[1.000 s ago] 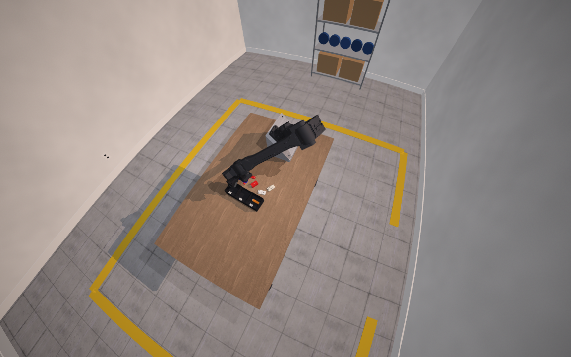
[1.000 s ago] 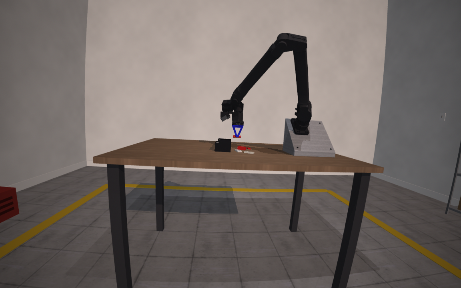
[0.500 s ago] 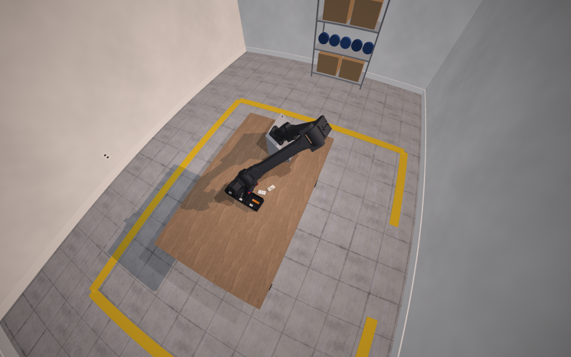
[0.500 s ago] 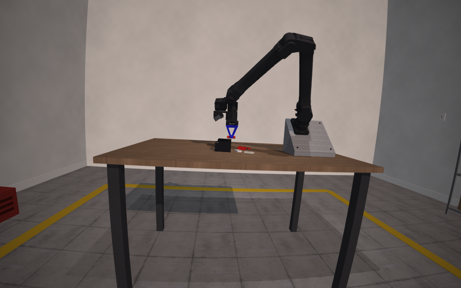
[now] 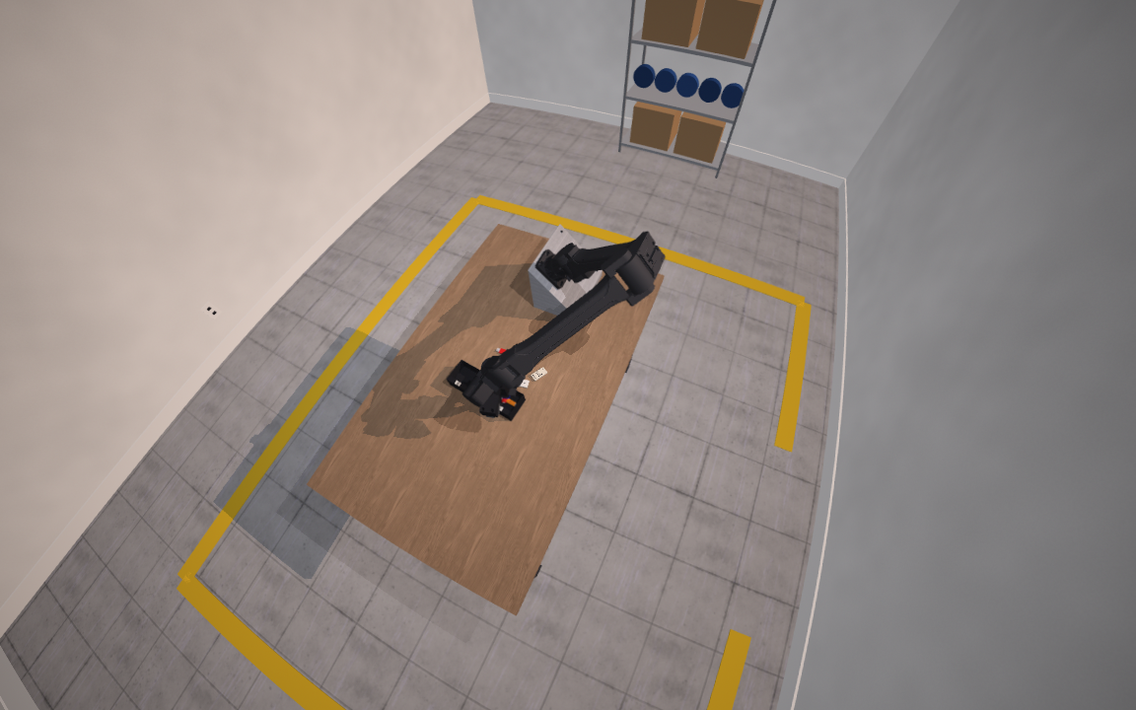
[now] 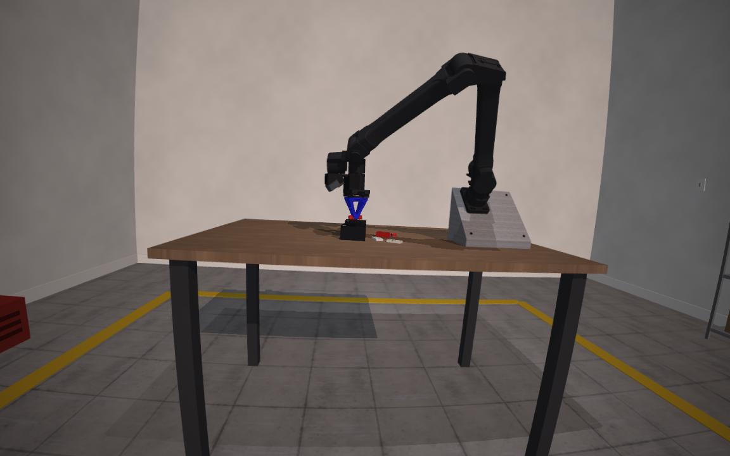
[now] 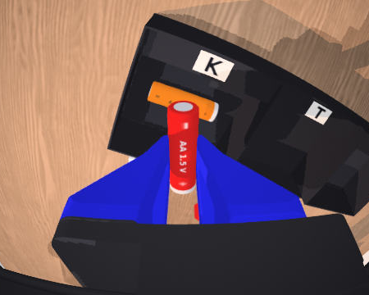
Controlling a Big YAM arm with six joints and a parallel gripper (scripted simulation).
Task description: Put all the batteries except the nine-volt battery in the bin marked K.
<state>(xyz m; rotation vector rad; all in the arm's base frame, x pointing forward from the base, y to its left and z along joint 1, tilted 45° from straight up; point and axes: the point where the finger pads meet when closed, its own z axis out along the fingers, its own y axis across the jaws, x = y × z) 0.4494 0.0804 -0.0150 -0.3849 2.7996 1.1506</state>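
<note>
Right now my hand is 6 cm above the orange cylindrical battery. Round my hand: black bin (9 cm to the right, 6 cm below, 1 cm behind); then red nine-volt battery (10 cm behind, 8 cm to the right, 7 cm below); then red cylindrical battery (right at my hand).
</note>
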